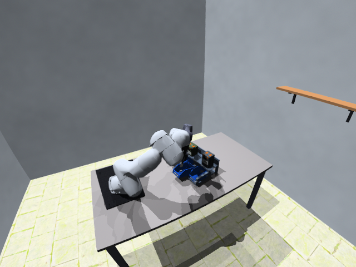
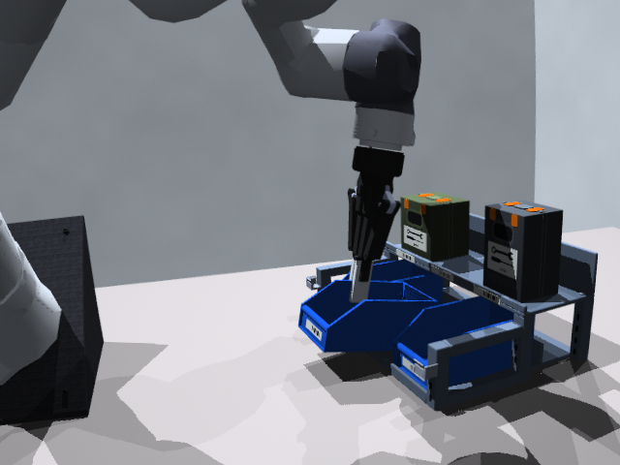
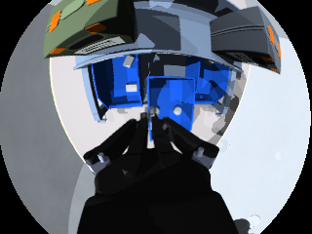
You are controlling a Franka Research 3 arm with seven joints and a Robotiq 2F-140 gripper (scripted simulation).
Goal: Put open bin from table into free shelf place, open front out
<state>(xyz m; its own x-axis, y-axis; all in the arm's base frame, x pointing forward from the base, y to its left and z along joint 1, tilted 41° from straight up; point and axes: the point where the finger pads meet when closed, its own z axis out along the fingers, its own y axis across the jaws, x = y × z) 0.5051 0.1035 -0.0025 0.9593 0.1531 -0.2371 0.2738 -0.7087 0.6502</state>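
Now: the shelf floor 13 cm ahead of my hand, 10 cm below it and 1 cm to the right of it. Also, from my hand: green case: 15 cm ahead, 12 cm to the left, 5 cm above; then black box: 21 cm ahead, 11 cm to the right, 6 cm above.
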